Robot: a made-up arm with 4 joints. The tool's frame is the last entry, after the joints.
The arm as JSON. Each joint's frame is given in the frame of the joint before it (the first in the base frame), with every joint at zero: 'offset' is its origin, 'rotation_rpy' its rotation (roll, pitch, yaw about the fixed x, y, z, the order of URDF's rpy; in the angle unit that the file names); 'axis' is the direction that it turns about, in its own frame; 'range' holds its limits. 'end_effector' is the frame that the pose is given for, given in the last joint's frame.
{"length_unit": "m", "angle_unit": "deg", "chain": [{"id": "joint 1", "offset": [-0.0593, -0.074, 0.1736], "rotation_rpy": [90.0, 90.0, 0.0], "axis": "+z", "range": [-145.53, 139.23]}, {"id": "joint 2", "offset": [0.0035, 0.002, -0.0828], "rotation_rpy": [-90.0, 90.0, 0.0], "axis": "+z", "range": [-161.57, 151.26]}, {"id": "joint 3", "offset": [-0.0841, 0.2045, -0.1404], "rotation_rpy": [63.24, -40.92, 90.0], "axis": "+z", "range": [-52.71, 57.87]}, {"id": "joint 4", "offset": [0.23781, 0.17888, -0.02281], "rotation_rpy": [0.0, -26.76, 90.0], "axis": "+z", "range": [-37.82, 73.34]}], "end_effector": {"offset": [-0.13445, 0.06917, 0.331], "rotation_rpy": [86.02, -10.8, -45.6]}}
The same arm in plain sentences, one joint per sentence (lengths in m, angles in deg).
The arm has four revolute joints in a row. What follows holds with every joint at zero, and every direction is one of the base frame's.
Joint 1 sits 0.0593 m along -x and 0.0740 m along -y and 0.1736 m along +z from the base frame's origin and rotates about -y, from -145.53 to 139.23 deg.
Joint 2 sits 0.0020 m along +x and 0.0828 m along +y and 0.0035 m along -z from joint 1 and rotates about +x, from -161.57 to 151.26 deg.
Joint 3 sits 0.1404 m along -x and 0.0841 m along -y and 0.2045 m along +z from joint 2 and rotates about the direction (0.340205, 0.892912, -0.294904), from -52.71 to 57.87 deg.
Joint 4 sits 0.2687 m along +x and 0.1009 m along -y and 0.0818 m along +z from joint 3 and rotates about +y, from -37.82 to 73.34 deg.
The tool frame, which is the frame that the pose is given for, sits 0.1469 m along -x and 0.3310 m along +y and 0.0358 m along +z from joint 4; its axes are the base frame's turned by roll -4.86, pitch -4.60 and yaw 10.84 deg (as in URDF: about the fixed x, then y, then z).

